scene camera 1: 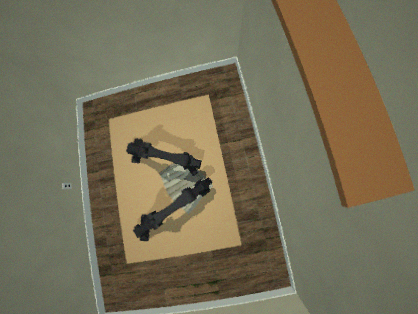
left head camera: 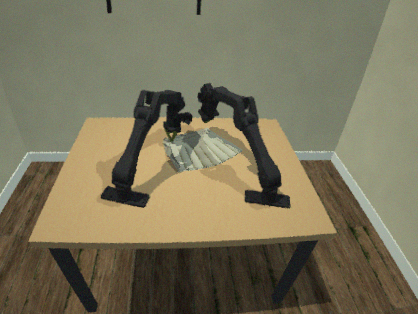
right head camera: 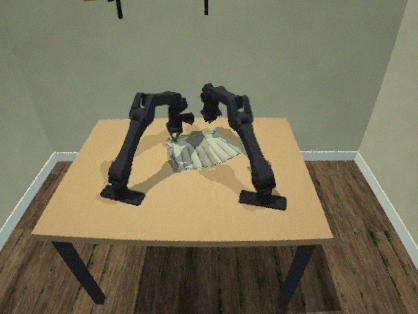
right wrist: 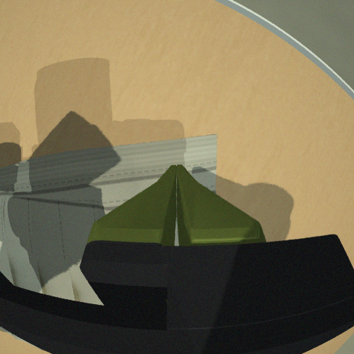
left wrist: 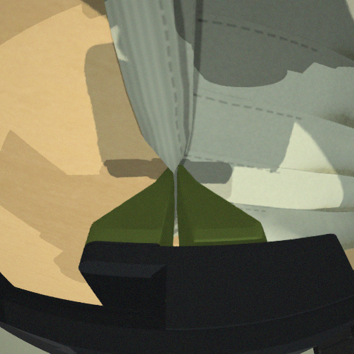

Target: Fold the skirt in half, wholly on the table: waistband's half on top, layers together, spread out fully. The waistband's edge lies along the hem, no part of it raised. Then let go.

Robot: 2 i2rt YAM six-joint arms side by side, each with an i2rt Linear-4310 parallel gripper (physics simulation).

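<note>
The pale grey-green pleated skirt (left head camera: 205, 154) (right head camera: 206, 153) (scene camera 1: 173, 186) lies unfolded on the table, its pleats fanning toward the near side. Its waistband (left wrist: 150, 75) (right wrist: 145, 151) runs along the far side. My left gripper (left head camera: 171, 136) (right head camera: 175, 136) (left wrist: 175, 174) is shut on the waistband's left end, where the cloth is gathered to a point at the fingertips. My right gripper (left head camera: 206, 120) (right head camera: 210, 121) (right wrist: 176, 174) is shut and empty above the waistband's other end, which lies flat with a square corner beyond the fingertips. The arms partly hide the skirt in the scene view.
The wooden table (left head camera: 175, 222) (right head camera: 175, 222) (scene camera 1: 130, 250) bears both arm bases, one on each side of its near half. The table's far edge is close behind the grippers. Arm shadows fall across the skirt and table. An orange-brown beam (scene camera 1: 350, 110) shows in the scene view.
</note>
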